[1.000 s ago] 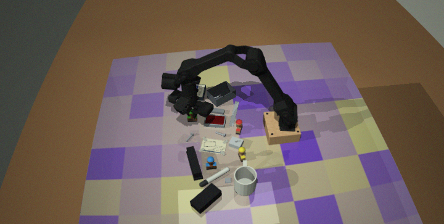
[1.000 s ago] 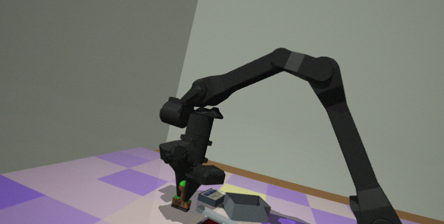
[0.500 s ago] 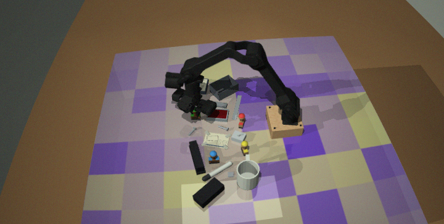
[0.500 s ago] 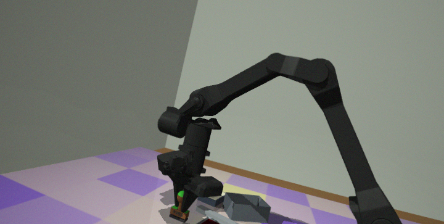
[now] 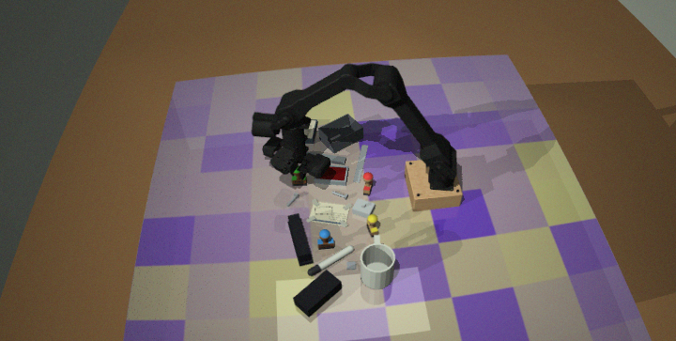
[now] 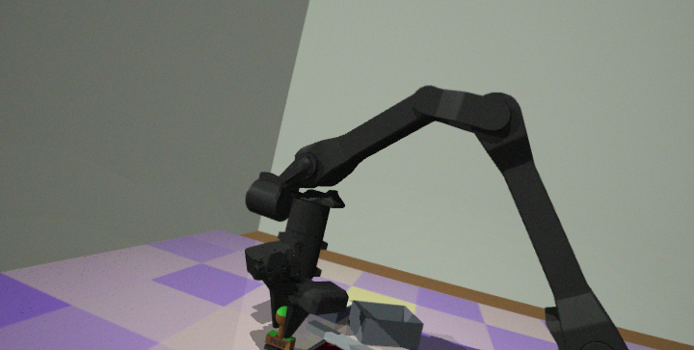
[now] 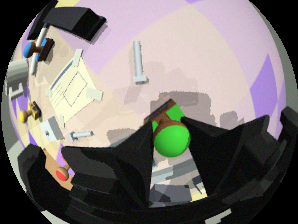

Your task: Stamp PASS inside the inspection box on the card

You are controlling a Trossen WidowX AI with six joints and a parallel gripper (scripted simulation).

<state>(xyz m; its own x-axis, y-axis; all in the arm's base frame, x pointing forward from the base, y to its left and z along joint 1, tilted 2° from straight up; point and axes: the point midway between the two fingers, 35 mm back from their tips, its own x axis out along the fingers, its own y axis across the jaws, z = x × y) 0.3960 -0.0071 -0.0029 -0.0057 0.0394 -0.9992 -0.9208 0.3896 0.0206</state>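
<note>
Right now my gripper tip is 10 mm above the green-knobbed stamp. Round my gripper tip: red ink pad (90 mm behind, 30 mm to the right, 20 mm below); white card (100 mm to the left, 100 mm behind, 30 mm below); grey bar (170 mm behind, 90 mm to the right, 30 mm below).
</note>
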